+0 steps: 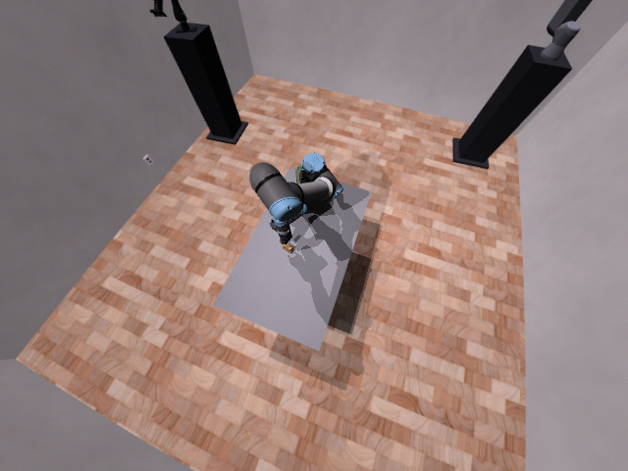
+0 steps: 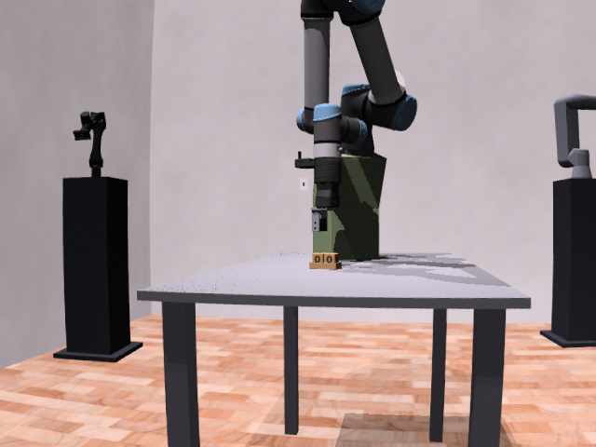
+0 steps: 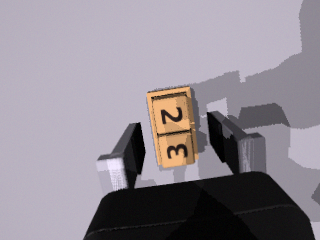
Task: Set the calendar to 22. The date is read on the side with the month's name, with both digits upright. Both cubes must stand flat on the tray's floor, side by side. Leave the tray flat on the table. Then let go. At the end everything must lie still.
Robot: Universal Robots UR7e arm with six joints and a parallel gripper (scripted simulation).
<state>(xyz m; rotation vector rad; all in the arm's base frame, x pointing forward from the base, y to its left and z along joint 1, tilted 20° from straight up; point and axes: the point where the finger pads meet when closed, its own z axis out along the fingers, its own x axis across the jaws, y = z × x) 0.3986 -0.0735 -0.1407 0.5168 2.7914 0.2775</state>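
Now: the wooden tray 10 mm ahead of my hand, 20 mm to the left of it and 110 mm below it.
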